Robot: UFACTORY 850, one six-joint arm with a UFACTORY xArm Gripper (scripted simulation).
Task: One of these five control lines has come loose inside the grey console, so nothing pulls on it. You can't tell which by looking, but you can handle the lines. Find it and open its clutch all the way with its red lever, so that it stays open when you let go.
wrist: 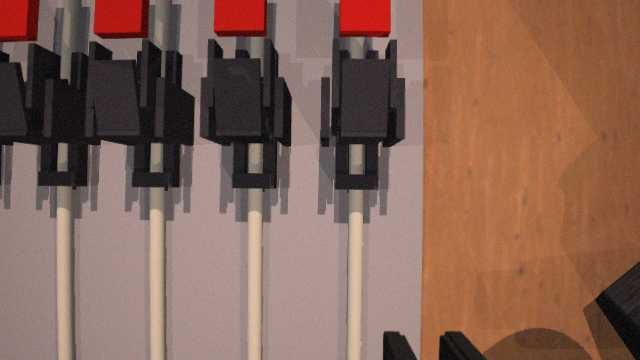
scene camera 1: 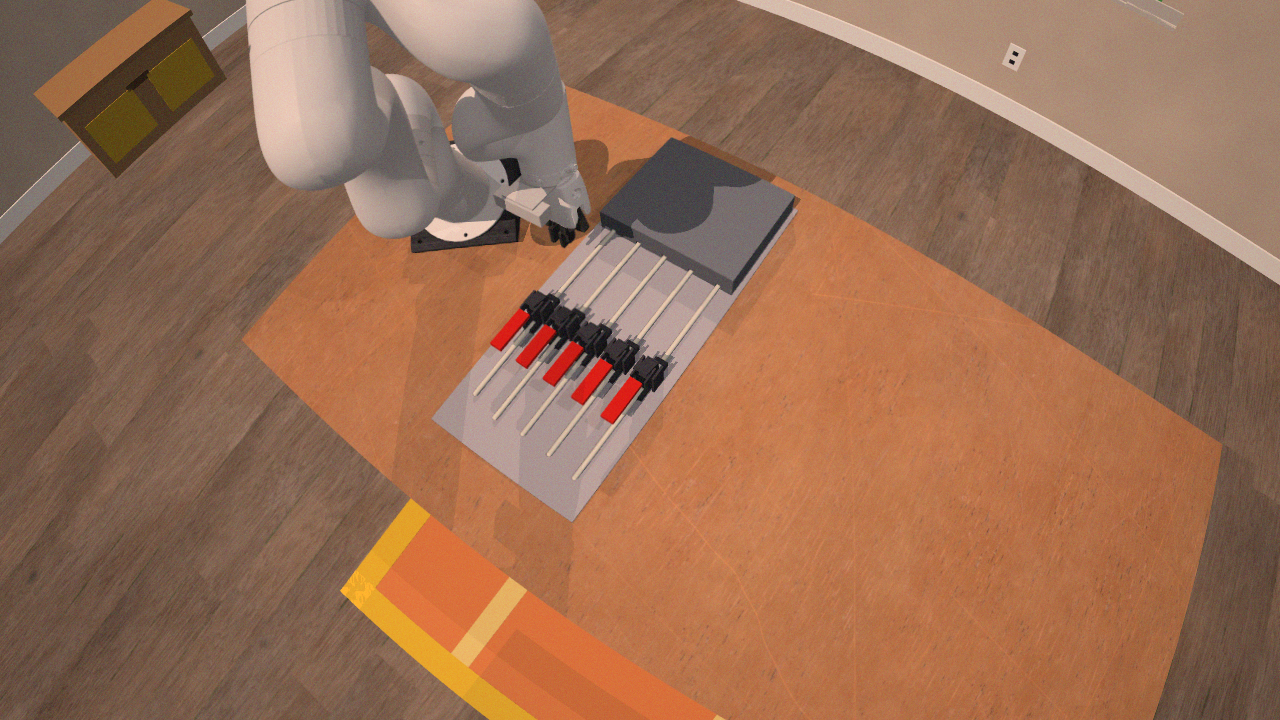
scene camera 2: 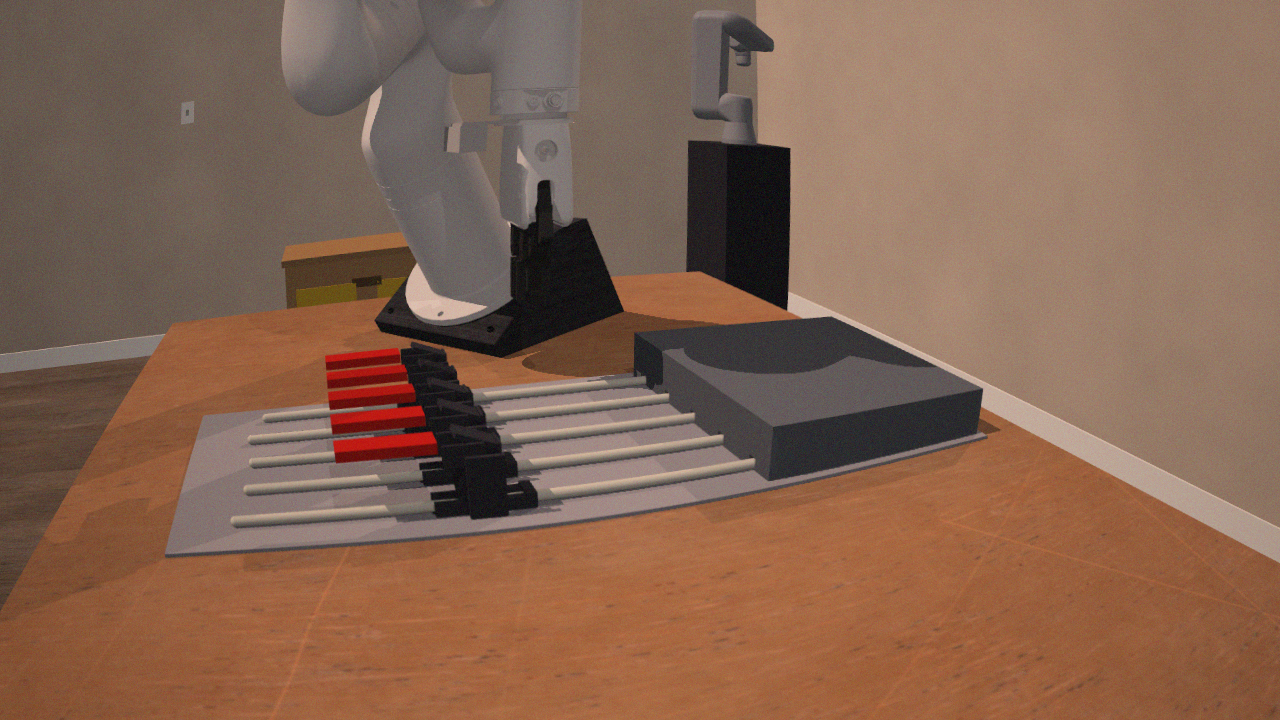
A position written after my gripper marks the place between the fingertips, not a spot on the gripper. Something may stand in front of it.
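Through scene camera 2 I can see a grey console point(scene camera 2: 694, 377), along with a red lever point(scene camera 2: 404, 393) and a grey plate point(scene camera 2: 212, 492). Scene camera 1 gives me my gripper point(scene camera 1: 563, 239), and it shows the console point(scene camera 1: 677, 228) as well. The lever point(scene camera 1: 573, 351) is there too, and so is the plate point(scene camera 1: 523, 459).
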